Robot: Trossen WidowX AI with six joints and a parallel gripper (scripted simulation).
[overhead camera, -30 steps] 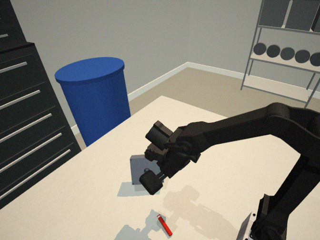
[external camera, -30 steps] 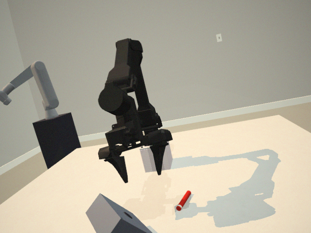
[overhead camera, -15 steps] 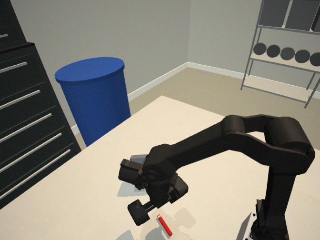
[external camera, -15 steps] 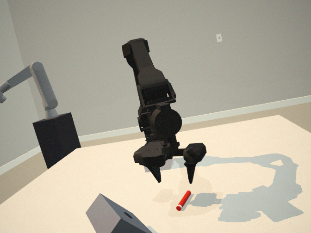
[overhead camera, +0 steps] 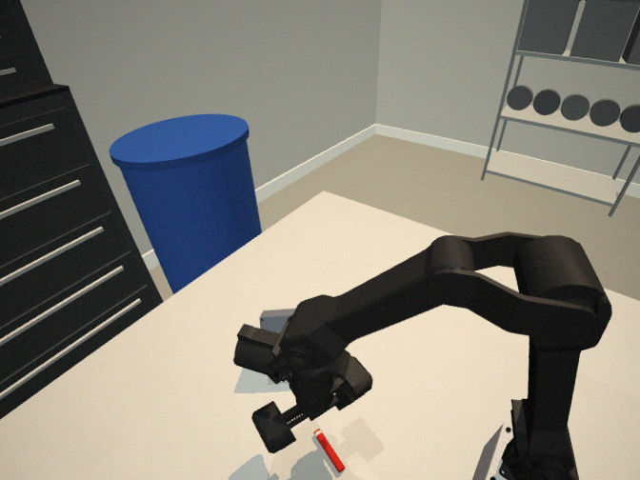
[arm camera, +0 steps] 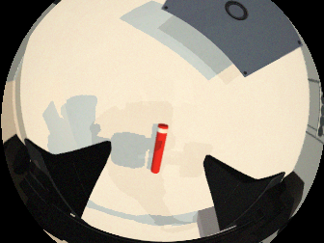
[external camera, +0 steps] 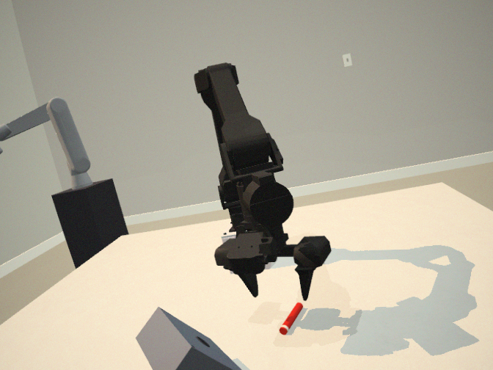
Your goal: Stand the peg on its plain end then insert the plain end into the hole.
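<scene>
My gripper tip is now 6 cm above the red peg and 1 cm past it. Round my gripper tip: grey sloped panel: 15 cm ahead, 10 cm to the right.
</scene>
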